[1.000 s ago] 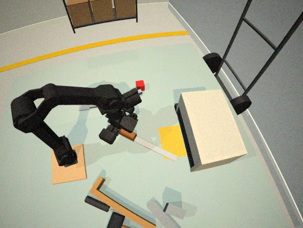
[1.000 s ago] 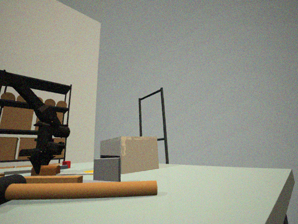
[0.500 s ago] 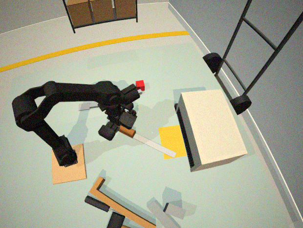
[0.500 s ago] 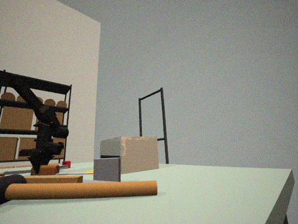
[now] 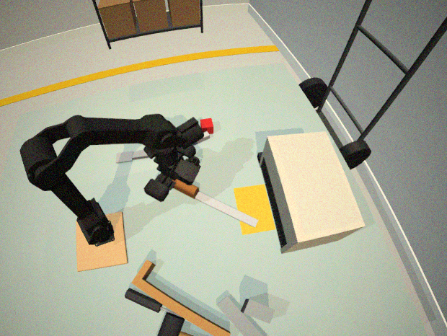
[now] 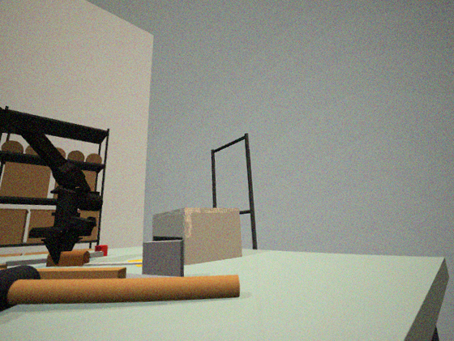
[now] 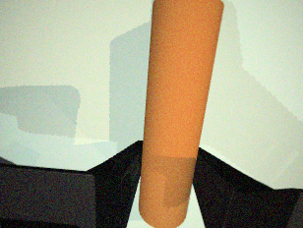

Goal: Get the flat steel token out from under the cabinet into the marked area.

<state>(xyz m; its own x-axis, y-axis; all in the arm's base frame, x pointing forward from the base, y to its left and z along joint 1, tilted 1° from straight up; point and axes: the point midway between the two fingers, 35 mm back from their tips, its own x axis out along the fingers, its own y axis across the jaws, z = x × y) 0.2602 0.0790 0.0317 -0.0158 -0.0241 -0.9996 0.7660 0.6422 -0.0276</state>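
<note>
Now: the small grey block 10 cm to the left of my gripper tip and 7 cm ahead of it. Also, from my gripper tip: grey L-shaped strip: 15 cm to the left, 9 cm behind; white bar: 13 cm to the left, 13 cm ahead; red cube: 17 cm to the left, 17 cm ahead, 1 cm above.
</note>
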